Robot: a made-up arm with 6 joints. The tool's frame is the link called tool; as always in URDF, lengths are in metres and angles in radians. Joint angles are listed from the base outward. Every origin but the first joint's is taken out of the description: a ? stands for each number. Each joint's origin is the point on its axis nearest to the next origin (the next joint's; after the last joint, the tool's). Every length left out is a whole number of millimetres.
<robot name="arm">
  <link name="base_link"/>
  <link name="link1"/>
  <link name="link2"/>
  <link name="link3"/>
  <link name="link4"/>
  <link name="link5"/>
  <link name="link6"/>
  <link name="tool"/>
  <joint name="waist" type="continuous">
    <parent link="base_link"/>
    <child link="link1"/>
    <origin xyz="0.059 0.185 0.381" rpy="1.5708 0 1.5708"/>
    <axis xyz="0 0 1"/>
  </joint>
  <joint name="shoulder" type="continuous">
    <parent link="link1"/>
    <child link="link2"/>
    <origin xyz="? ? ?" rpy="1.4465 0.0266 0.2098"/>
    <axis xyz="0 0 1"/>
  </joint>
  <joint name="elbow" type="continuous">
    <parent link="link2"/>
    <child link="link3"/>
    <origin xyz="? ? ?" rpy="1.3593 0 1.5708"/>
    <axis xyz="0 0 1"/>
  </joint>
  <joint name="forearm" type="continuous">
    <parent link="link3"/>
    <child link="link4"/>
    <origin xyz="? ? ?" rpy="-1.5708 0 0.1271"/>
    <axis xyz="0 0 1"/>
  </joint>
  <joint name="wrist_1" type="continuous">
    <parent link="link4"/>
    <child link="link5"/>
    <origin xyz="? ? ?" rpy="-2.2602 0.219 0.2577"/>
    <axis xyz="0 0 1"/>
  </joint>
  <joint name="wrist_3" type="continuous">
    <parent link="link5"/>
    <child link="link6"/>
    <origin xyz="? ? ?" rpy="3.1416 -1.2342 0"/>
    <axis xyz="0 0 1"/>
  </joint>
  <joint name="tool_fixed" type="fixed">
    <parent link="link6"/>
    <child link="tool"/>
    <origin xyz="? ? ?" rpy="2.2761 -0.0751 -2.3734"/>
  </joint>
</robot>
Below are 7 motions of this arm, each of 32 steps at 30 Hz.
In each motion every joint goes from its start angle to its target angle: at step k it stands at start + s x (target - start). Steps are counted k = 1, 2, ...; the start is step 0. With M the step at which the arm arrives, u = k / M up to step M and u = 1 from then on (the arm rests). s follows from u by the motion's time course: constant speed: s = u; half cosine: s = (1 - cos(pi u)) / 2; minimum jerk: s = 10 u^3 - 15 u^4 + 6 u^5.
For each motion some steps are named. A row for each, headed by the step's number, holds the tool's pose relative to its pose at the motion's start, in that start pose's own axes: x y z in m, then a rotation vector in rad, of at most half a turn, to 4 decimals.
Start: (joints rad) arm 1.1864 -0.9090 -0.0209 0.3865 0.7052 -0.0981
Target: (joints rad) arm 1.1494 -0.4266 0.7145 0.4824 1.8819 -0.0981
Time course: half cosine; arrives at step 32
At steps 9, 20, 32:
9: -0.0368 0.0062 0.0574 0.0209 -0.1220 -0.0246
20: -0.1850 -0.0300 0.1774 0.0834 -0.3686 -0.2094
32: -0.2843 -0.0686 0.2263 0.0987 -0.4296 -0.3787

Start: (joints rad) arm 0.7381 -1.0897 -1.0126 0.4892 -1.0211 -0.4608
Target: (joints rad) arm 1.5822 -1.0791 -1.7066 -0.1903 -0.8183 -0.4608
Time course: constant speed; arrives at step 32
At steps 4, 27, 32:
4: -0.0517 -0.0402 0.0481 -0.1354 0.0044 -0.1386
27: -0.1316 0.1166 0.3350 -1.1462 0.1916 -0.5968
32: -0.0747 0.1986 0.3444 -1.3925 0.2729 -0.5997

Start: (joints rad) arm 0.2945 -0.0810 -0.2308 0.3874 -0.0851 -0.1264
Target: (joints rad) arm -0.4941 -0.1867 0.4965 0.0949 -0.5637 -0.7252
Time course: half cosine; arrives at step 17
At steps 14, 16, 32:
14: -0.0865 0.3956 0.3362 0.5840 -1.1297 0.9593
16: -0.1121 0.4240 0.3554 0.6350 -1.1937 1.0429
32: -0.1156 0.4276 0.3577 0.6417 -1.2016 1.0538

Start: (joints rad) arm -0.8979 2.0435 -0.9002 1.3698 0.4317 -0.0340
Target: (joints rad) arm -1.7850 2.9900 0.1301 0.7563 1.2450 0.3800
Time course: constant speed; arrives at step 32
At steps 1, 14, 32:
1: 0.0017 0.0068 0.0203 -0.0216 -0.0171 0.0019
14: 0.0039 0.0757 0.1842 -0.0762 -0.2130 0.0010
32: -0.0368 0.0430 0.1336 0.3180 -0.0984 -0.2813

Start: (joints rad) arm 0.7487 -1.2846 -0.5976 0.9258 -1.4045 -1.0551
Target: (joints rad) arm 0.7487 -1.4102 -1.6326 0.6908 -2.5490 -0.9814
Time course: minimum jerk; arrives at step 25
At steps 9, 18, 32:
9: -0.1815 -0.0862 0.0022 0.1023 -0.1052 -0.3037
18: -0.5785 -0.0611 -0.0695 0.3728 -0.5803 -0.8608
32: -0.6358 -0.0274 -0.0990 0.4310 -0.7207 -0.9398

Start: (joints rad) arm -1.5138 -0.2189 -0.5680 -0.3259 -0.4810 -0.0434
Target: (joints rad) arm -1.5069 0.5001 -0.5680 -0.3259 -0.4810 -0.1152
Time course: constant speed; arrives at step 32
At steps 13, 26, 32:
13: 0.0684 0.0976 -0.0704 0.0333 0.1501 0.2525
26: 0.0987 0.2098 -0.1466 0.0759 0.3001 0.5037
32: 0.0989 0.2639 -0.1817 0.0988 0.3695 0.6190

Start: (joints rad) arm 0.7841 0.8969 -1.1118 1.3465 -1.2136 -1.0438
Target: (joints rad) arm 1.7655 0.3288 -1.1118 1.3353 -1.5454 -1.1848
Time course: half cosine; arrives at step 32
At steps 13, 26, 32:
13: 0.0663 -0.0185 -0.1361 0.4473 -0.1024 0.1351
26: 0.1455 0.0786 -0.3661 1.2032 -0.1708 0.1982
32: 0.1514 0.1062 -0.3968 1.3186 -0.1698 0.1895

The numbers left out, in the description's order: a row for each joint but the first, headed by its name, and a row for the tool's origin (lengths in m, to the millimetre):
shoulder: 0.209 -0.211 0
elbow: -0.014 0.025 0
forearm: 0.1 -0.144 0
wrist_1: 0.055 0.058 0
wrist_3: -0.361 0.024 0
tool: -0.107 -0.312 0

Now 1 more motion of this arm.
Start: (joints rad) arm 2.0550 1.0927 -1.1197 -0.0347 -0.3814 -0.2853
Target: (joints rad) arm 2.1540 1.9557 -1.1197 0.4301 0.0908 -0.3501
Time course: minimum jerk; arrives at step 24
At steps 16, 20, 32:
16: 0.1299 0.4015 0.0480 -0.1107 -0.0819 0.8913
20: 0.1012 0.4919 0.0706 -0.1277 -0.1427 1.0925
32: 0.0928 0.5092 0.0756 -0.1306 -0.1569 1.1334

